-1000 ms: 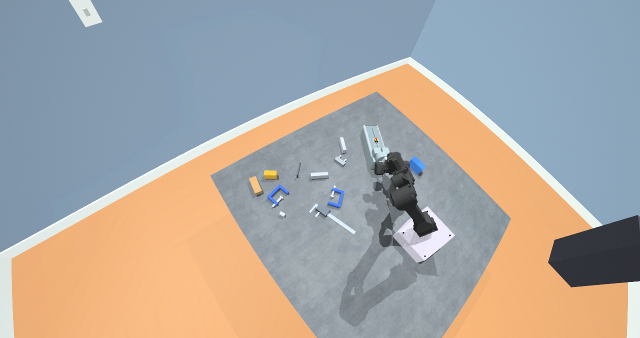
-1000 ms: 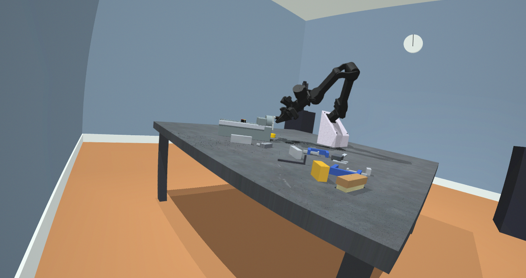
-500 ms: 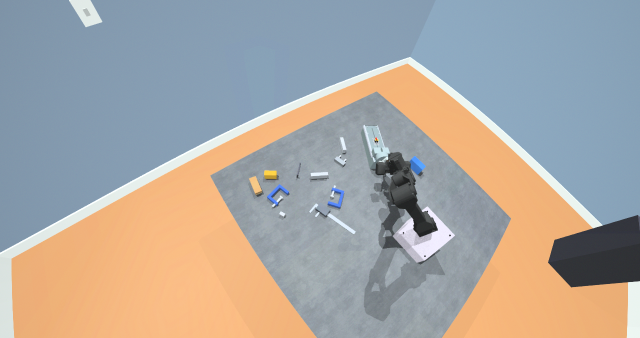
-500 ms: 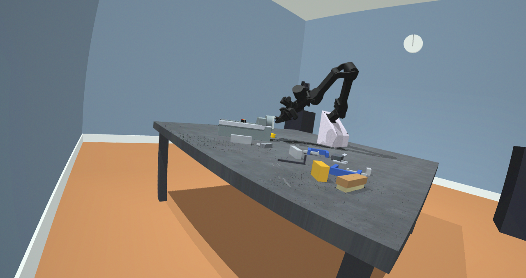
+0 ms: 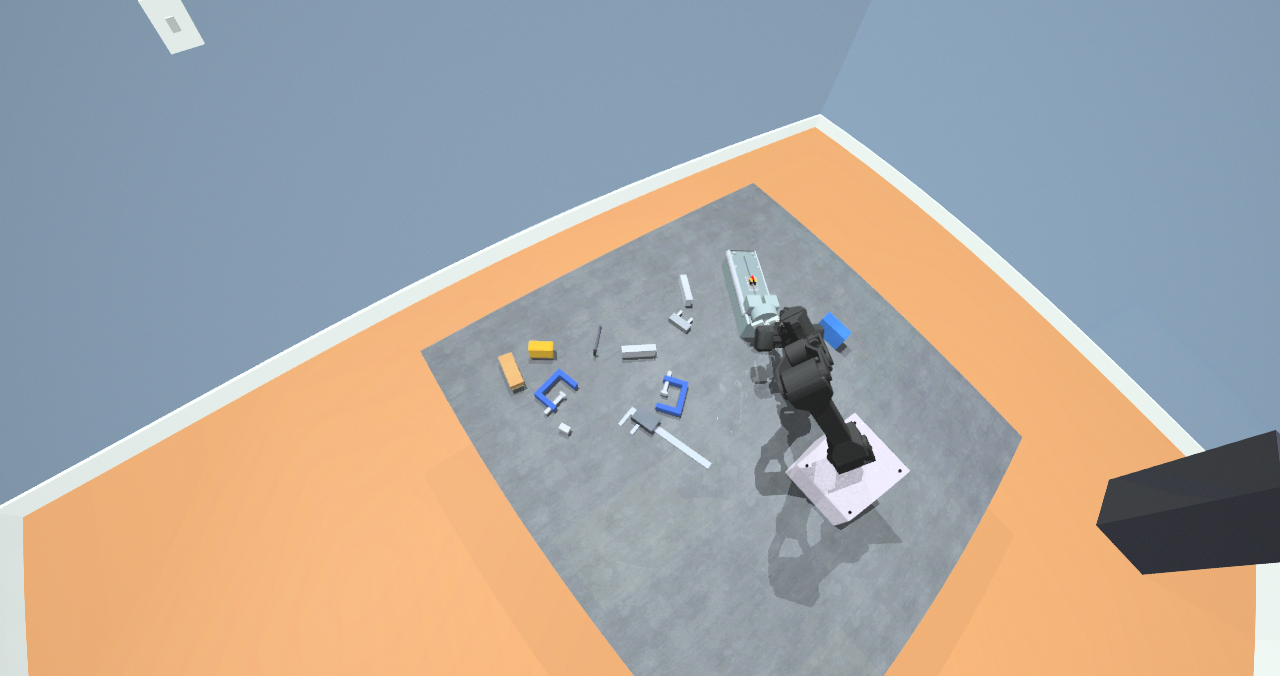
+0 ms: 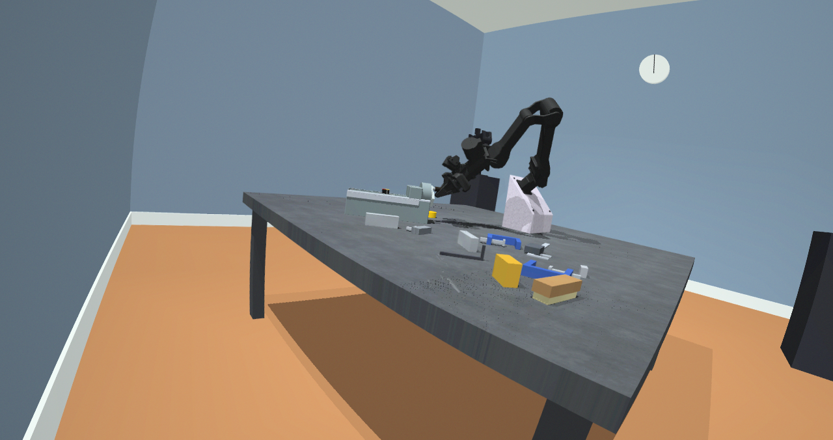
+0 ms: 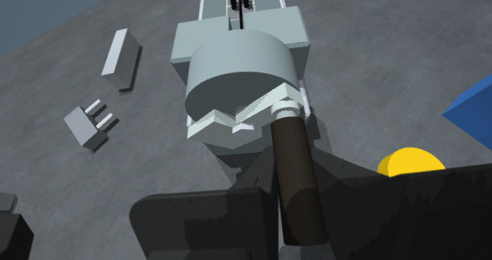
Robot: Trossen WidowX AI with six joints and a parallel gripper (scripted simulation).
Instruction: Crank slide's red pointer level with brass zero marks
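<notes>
My gripper tip is 160 mm short of the red pointer and 80 mm to the left of it. Also, from my gripper tip: dark handle: 20 mm behind, 10 mm to the left, 20 mm above; then blue block: 100 mm behind, 200 mm to the right, 60 mm below; then yellow round piece: 70 mm behind, 90 mm to the right, 80 mm below.
</notes>
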